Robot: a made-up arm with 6 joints.
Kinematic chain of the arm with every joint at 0, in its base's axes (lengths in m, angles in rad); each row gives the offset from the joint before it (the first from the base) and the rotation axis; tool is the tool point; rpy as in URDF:
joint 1: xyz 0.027 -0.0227 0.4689 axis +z
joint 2: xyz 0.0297 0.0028 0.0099 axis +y
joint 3: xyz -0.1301 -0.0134 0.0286 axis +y
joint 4: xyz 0.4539 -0.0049 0.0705 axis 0.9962 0 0.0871
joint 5: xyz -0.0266 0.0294 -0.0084 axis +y
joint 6: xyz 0.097 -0.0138 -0.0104 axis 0.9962 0 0.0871
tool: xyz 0.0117 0.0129 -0.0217 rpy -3.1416 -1.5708 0
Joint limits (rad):
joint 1: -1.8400..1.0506
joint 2: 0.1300..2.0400
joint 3: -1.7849..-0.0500
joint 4: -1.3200..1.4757
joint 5: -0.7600..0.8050
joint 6: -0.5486..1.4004
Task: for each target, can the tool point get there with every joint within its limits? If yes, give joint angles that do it. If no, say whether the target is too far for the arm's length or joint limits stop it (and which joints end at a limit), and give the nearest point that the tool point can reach.
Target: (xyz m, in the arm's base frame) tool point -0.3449 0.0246 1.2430
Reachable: no: too far | nearest point -0.2250 0.0093 1.0467 | short by 0.231 m
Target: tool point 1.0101 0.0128 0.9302
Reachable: no: too far | nearest point 0.6303 -0.0009 0.7504 | short by 0.420 m
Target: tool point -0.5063 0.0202 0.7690
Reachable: no: joint limits stop it (at a limit: joint 2, joint 3, joint 5, joint 6) | nearest point -0.2568 0.0001 1.0135 | short by 0.350 m
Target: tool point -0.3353 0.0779 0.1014
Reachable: no: joint limits stop it (at a limit: joint 2, joint 3, joint 4, joint 5) | nearest point -0.1005 0.0127 0.1414 | short by 0.247 m
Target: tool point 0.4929 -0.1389 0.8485
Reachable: yes | joints -0.1919 1.0920 -1.4896 -0.8031 -0.1160 -0.1785
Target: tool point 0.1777 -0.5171 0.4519
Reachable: yes | joints -1.2151 1.1213 -0.5958 1.2444 -0.6020 0.6456
